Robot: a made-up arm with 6 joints.
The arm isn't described. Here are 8 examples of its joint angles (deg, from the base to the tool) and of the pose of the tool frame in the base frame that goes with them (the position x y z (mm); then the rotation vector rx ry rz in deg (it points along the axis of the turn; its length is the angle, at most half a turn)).
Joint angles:
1: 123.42 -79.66 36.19 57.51 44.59 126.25
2: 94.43 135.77 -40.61 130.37 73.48 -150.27
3: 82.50 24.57 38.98 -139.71 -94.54 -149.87
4: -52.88 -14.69 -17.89 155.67 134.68 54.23
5: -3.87 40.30 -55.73 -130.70 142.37 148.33
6: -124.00 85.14 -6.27 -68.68 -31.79 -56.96
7: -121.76 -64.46 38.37 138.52 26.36 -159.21
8: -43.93 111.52 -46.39 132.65 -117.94 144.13
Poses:
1: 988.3 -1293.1 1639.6 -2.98 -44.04 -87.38
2: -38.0 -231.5 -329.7 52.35 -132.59 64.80
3: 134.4 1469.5 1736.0 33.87 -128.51 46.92
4: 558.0 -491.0 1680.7 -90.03 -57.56 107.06
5: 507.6 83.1 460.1 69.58 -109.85 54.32
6: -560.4 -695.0 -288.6 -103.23 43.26 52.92
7: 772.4 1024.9 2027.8 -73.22 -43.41 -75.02
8: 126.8 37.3 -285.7 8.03 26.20 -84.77
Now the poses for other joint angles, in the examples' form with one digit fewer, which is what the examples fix.
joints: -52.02 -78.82 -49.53 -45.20 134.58 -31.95
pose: -167 64 1259 -33.2 -172.4 -11.3
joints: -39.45 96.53 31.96 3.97 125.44 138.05
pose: 1018 -1046 -411 -137.3 11.6 -89.2
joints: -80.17 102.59 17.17 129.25 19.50 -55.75
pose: 289 -1148 -600 13.0 76.7 3.8
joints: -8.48 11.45 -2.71 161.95 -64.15 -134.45
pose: 1214 -47 1428 -31.3 -39.6 -38.2
